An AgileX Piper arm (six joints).
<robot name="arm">
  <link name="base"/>
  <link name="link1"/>
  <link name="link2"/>
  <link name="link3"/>
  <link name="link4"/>
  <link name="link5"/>
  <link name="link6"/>
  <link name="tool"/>
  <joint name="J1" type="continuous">
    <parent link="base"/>
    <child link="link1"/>
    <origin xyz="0 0 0.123" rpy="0 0 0"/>
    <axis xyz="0 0 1"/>
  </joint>
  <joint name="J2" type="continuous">
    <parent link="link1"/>
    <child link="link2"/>
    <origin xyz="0 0 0" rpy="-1.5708 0 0"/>
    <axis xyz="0 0 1"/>
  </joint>
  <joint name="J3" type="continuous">
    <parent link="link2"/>
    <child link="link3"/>
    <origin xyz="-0.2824 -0.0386 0" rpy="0 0 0"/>
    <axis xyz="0 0 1"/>
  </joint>
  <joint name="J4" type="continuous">
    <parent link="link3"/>
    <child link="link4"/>
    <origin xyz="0.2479 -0.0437 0" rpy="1.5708 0 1.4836"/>
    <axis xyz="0 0 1"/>
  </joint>
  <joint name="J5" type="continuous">
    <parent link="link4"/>
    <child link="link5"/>
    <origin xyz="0 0 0" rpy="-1.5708 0 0"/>
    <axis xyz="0 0 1"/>
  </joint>
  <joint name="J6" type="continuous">
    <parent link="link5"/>
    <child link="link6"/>
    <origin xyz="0 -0.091 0" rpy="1.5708 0 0"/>
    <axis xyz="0 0 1"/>
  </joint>
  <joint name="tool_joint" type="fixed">
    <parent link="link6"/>
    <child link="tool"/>
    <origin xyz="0 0 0" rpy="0 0 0"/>
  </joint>
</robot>
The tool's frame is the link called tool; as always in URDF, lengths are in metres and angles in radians. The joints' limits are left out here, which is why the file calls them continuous.
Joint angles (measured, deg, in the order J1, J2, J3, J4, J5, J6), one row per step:
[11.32 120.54 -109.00 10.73 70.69 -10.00]
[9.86 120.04 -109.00 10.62 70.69 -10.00]
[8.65 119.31 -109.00 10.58 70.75 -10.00]
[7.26 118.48 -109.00 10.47 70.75 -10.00]
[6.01 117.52 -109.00 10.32 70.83 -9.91]
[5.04 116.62 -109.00 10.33 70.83 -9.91]
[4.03 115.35 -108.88 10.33 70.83 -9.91]
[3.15 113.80 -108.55 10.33 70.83 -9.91]
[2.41 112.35 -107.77 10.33 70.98 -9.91]
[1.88 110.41 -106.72 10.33 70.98 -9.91]
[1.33 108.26 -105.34 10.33 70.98 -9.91]
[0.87 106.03 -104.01 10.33 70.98 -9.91]
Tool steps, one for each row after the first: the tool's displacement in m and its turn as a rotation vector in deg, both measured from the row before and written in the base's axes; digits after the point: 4 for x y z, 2 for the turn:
[0.0014 -0.0115 0.0039 -0.02 -0.51 -1.45]
[0.0000 -0.0096 0.0057 0.07 -0.67 -1.20]
[-0.0002 -0.0111 0.0064 0.01 -0.84 -1.38]
[-0.0011 -0.0101 0.0073 -0.02 -0.87 -1.31]
[-0.0015 -0.0076 0.0069 0.10 -0.89 -0.97]
[-0.0029 -0.0080 0.0091 0.09 -1.15 -1.01]
[-0.0044 -0.0069 0.0101 0.08 -1.22 -0.88]
[-0.0052 -0.0058 0.0069 0.03 -0.52 -0.71]
[-0.0072 -0.0042 0.0091 0.03 -0.89 -0.53]
[-0.0085 -0.0042 0.0087 0.02 -0.77 -0.55]
[-0.0091 -0.0034 0.0091 0.02 -0.90 -0.46]

